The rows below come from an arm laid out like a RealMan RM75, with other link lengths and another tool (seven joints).
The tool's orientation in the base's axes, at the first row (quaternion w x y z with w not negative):
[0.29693, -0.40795, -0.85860, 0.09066]
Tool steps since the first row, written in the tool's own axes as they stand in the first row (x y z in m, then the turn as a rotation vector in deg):
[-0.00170, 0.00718, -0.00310, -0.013, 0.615, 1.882]
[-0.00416, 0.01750, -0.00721, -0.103, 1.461, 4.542]
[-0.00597, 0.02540, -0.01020, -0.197, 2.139, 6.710]
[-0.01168, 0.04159, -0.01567, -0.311, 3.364, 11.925]
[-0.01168, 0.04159, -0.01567, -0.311, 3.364, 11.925]
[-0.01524, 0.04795, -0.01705, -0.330, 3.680, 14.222]
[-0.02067, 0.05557, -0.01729, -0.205, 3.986, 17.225]
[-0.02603, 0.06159, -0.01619, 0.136, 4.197, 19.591]
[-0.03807, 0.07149, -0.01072, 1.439, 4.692, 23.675]
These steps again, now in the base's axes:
[0.00729, 0.00312, -0.00110, -0.695, 0.553, -1.770]
[0.01757, 0.00763, -0.00296, -1.657, 1.266, -4.293]
[0.02531, 0.01114, -0.00448, -2.438, 1.824, -6.354]
[0.04178, 0.01690, -0.00899, -4.634, 2.987, -11.100]
[0.04178, 0.01690, -0.00899, -4.634, 2.987, -11.100]
[0.04844, 0.01823, -0.01196, -5.762, 3.377, -13.089]
[0.05618, 0.01907, -0.01717, -7.379, 3.931, -15.580]
[0.06206, 0.01904, -0.02279, -8.791, 4.530, -17.425]
[0.07118, 0.01687, -0.03639, -11.495, 6.189, -20.351]

